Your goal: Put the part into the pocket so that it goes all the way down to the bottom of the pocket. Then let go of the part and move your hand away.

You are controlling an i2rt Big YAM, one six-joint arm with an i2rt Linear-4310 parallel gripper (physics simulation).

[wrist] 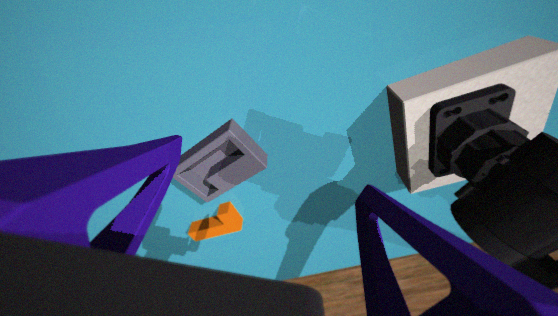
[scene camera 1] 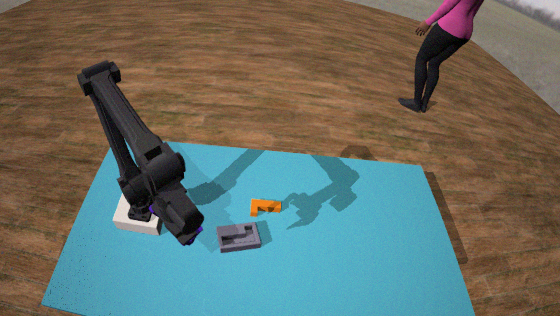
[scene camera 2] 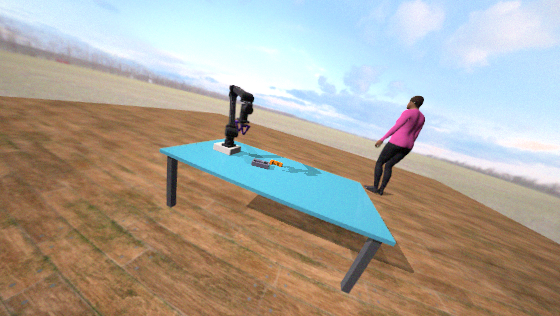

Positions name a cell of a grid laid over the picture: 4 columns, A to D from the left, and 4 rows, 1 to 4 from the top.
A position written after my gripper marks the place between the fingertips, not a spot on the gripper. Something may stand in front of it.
My gripper (wrist: B3) is open and holds nothing. On the table rests an orange L-shaped block (wrist: B3). Also in view: a grey pocket block (scene camera 1: B4).
The grey pocket block is seen too in the wrist view (wrist: B2).
